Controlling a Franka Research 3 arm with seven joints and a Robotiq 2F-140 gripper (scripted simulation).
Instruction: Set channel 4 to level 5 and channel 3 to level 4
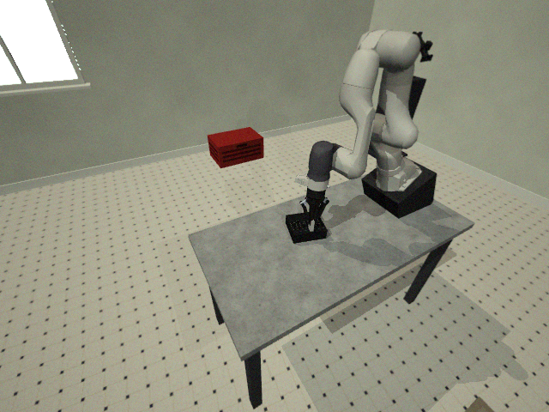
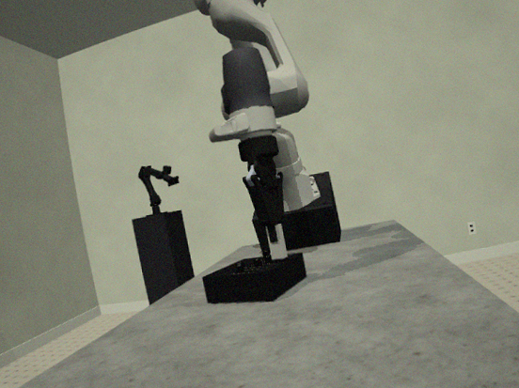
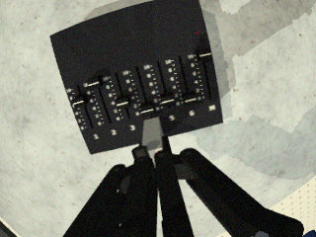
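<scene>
My gripper is now 30 mm above the fader cap and 20 mm to the left of it. Round my hand: fader: 40 mm to the right, 30 mm below, 10 mm ahead.
</scene>
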